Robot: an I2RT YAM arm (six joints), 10 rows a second.
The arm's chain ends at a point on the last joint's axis. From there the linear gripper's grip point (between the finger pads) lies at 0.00 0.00 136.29 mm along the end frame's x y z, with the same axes.
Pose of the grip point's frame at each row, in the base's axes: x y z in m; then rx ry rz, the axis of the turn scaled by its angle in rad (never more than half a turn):
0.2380 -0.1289 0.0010 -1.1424 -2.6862 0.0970
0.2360 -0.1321 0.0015 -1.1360 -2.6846 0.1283
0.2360 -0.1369 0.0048 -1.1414 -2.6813 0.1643
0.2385 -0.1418 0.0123 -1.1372 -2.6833 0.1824
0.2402 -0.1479 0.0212 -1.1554 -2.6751 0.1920
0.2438 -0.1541 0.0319 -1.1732 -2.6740 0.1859
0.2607 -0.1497 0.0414 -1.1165 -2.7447 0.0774
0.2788 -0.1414 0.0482 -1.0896 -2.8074 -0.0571
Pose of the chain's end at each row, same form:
0.2690 -0.1324 0.1337 -1.1424 -2.6862 0.0970
0.2684 -0.1330 0.1339 -1.1360 -2.6846 0.1283
0.2696 -0.1348 0.1369 -1.1414 -2.6813 0.1643
0.2726 -0.1380 0.1442 -1.1372 -2.6833 0.1824
0.2746 -0.1435 0.1530 -1.1554 -2.6751 0.1920
0.2773 -0.1501 0.1639 -1.1732 -2.6740 0.1859
0.2856 -0.1522 0.1754 -1.1165 -2.7447 0.0774
0.2934 -0.1526 0.1832 -1.0896 -2.8074 -0.0571

